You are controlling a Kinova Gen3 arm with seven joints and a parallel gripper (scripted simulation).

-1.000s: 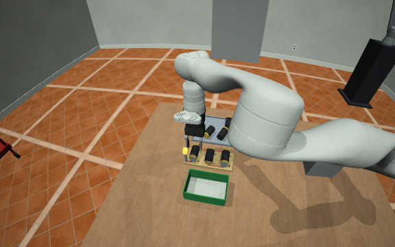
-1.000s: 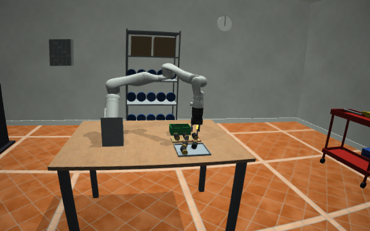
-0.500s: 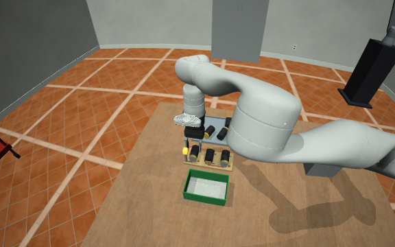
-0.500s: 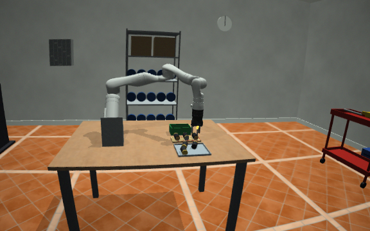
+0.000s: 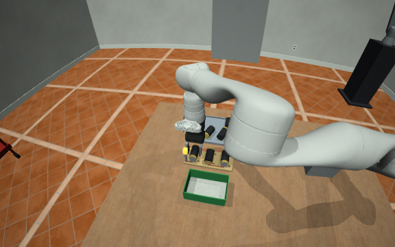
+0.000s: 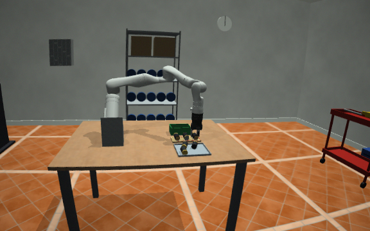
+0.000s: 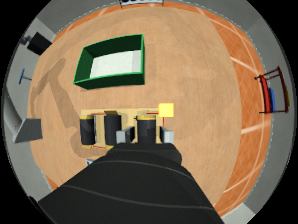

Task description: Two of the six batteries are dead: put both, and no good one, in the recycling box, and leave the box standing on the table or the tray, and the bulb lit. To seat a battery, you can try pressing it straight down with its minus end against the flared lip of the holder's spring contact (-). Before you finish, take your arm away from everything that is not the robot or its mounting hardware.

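The grey tray is 70 mm behind my hand, 180 mm to the right of it and 40 mm below it. The rest, counted from my hand: green recycling box: 80 mm behind, 150 mm to the left, 30 mm below.
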